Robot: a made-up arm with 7 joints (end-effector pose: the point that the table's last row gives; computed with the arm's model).
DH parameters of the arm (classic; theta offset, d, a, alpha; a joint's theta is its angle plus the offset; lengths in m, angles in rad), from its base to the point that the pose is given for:
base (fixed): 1.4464 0 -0.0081 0
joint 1: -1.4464 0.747 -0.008 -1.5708
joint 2: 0 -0.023 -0.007 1.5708
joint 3: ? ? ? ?
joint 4: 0 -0.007 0.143 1.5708
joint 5: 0 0.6 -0.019 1.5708
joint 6: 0 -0.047 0.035 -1.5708
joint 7: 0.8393 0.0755 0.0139 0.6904
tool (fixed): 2.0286 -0.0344 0 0
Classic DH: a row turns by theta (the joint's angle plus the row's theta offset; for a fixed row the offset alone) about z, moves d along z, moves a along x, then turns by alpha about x.
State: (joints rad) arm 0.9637 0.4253 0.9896 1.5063 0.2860 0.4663 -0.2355
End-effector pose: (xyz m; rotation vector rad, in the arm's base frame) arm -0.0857 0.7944 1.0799 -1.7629 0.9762 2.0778
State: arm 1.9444 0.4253 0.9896 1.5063 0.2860 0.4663 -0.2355
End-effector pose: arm -0.7149 0.3681 1.0799 1.9038 -0.0293 -1.8918
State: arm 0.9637 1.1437 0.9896 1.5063 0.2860 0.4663 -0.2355
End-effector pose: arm -0.0480 0.8488 0.5904 1.3352 -1.5832 -2.0134
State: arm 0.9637 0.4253 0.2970 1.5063 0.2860 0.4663 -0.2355
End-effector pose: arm 0.3764 0.7525 0.9761 -1.4590 1.4265 1.4037
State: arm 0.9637 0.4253 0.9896 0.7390 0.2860 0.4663 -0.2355
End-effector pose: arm -0.1436 0.5089 0.6730 2.1038 -1.3125 -1.4310
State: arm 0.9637 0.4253 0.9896 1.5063 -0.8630 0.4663 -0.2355
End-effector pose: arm -0.0793 0.8222 1.1547 -2.3134 -0.0835 1.0927
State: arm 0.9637 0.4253 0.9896 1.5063 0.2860 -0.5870 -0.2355
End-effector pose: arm -0.0491 0.7844 1.1263 -0.7376 0.4671 1.8425
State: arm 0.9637 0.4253 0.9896 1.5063 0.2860 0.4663 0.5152
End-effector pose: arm -0.0955 0.7790 1.0747 -1.1056 1.8567 2.0703
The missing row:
joint 3: 0 0.489 0.033 1.5708
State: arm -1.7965 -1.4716 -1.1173 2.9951 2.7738 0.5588 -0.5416
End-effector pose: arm 0.2646 1.1210 0.9270 -2.1197 -0.2851 -0.5610
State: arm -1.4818 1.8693 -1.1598 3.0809 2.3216 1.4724 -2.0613
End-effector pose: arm 0.1794 -1.0888 0.3725 -0.7012 1.3781 0.2042
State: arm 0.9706 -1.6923 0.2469 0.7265 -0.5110 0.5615 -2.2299
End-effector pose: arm -0.1836 -0.0939 1.3151 -2.1954 -0.4714 -1.6957
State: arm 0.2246 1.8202 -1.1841 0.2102 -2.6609 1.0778 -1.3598
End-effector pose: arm -0.0938 -0.3879 0.6112 0.3712 0.9430 -1.3956
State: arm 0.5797 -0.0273 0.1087 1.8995 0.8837 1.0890 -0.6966
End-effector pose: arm 0.4799 0.3554 1.5259 -1.2362 0.8752 1.4939
